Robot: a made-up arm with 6 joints.
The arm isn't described. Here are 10 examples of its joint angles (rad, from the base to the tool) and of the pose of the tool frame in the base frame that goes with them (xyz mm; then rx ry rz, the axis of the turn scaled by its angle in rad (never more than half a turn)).
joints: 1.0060 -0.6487 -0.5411 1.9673 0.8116 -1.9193
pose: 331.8 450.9 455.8 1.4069 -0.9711 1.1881
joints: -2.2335 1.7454 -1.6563 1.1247 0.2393 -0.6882
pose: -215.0 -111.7 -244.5 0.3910 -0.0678 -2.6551
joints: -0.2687 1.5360 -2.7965 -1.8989 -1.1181 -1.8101
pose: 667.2 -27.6 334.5 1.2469 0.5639 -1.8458
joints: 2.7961 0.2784 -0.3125 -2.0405 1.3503 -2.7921
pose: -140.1 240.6 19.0 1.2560 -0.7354 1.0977
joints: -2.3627 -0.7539 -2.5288 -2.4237 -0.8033 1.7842
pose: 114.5 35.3 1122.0 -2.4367 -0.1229 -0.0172
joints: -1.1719 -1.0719 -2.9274 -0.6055 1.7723 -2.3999
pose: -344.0 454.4 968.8 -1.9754 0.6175 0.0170
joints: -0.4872 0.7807 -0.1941 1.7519 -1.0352 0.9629
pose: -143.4 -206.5 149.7 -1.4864 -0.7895 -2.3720
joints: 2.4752 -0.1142 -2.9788 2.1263 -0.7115 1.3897
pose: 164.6 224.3 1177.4 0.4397 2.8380 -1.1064
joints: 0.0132 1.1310 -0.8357 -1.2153 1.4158 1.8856
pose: 29.0 -151.7 -66.0 -1.5109 0.2534 -0.3260
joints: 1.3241 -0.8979 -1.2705 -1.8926 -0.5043 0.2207
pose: 17.6 359.2 915.4 0.0929 2.3457 -1.5236
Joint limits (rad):
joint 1: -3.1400..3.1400
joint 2: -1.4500..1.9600
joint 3: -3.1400..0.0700
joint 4: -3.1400..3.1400
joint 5: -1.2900..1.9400
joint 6: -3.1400..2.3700
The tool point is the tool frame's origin. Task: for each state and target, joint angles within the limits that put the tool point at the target. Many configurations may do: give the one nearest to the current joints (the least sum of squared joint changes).
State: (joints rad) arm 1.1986 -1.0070 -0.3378 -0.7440 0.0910 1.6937
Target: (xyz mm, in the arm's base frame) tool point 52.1 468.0 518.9
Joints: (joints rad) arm 1.2833 -1.1426 -0.1077 -0.8984 -0.2756 1.6785
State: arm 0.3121 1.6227 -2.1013 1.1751 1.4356 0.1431
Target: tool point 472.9 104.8 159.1
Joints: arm 0.0218 0.9562 -1.5765 0.9069 1.9400 0.0304
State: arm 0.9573 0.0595 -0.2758 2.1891 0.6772 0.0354
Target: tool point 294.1 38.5 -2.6
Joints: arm 0.4517 0.3855 -0.5077 2.1842 0.4354 0.1251
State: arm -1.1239 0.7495 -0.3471 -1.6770 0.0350 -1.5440
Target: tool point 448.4 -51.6 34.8
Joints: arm -0.2738 0.6921 -1.0239 -1.5350 -0.0418 -1.6122
